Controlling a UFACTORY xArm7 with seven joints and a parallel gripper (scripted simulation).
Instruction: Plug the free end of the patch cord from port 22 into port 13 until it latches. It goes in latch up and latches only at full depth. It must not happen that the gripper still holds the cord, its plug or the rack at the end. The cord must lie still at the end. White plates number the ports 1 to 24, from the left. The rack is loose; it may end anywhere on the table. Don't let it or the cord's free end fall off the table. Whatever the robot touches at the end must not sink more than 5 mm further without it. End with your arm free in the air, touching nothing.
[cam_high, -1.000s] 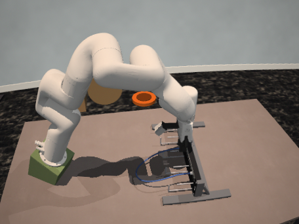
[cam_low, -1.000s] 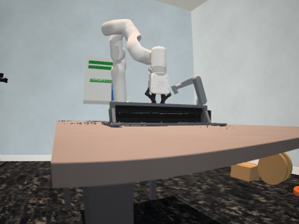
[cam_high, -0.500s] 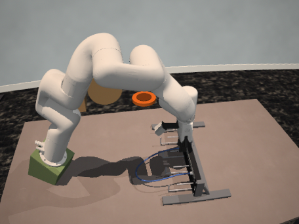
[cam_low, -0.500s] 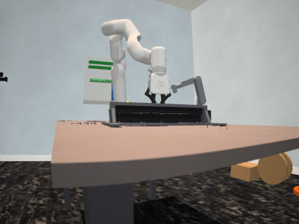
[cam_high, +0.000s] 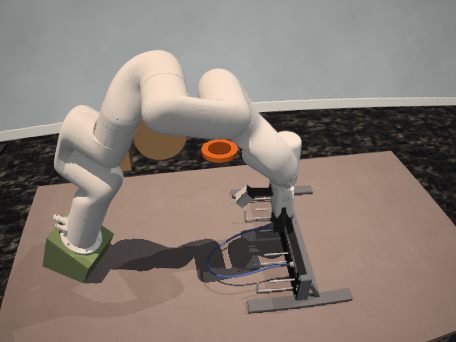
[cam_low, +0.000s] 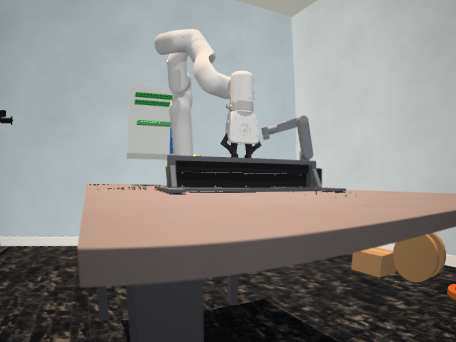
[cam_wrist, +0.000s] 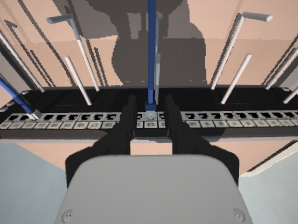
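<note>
Now: hand 20 mm short of the cord plug and 10 mm above it.
</note>
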